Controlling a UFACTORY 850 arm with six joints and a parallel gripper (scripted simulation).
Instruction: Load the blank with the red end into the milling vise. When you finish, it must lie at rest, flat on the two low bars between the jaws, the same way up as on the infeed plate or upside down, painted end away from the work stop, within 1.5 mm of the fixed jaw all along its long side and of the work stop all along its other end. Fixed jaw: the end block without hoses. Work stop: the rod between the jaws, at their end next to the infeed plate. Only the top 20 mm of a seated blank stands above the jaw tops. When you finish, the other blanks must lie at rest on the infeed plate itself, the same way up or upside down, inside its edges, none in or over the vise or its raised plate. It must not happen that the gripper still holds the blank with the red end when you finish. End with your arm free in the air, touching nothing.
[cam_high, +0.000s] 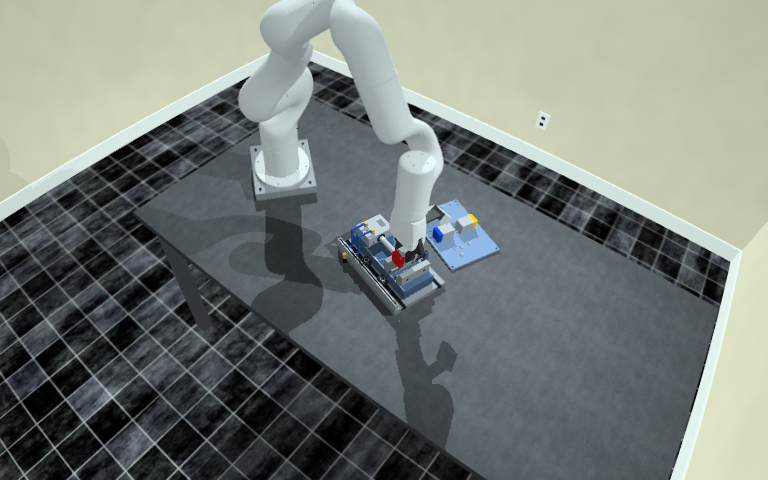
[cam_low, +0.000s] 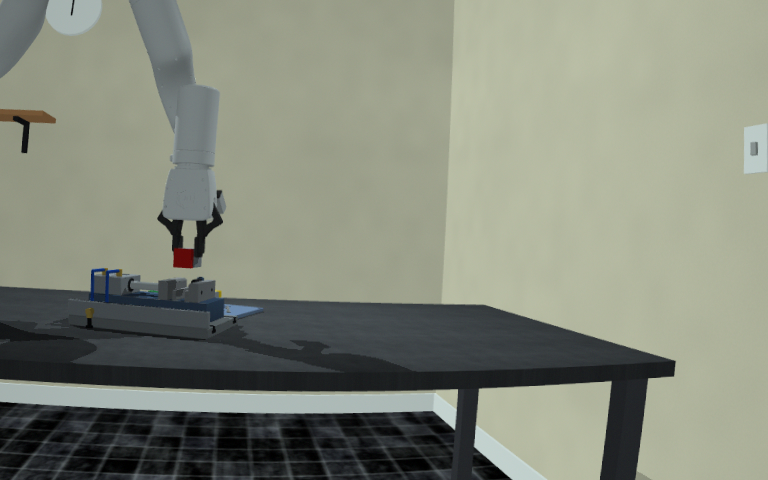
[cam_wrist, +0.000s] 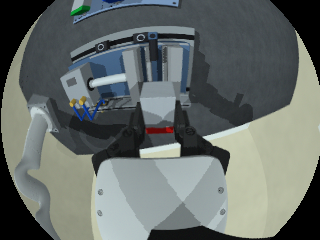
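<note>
My hand is 3 cm short of the fixed jaw, 2 cm to the right of it and 9 cm above it. The rest, counted from my hand: black work stop rod (7 cm to the left, 7 cm below); moving jaw (4 cm behind, 3 cm to the left, 9 cm below); red-ended blank (2 cm below).
</note>
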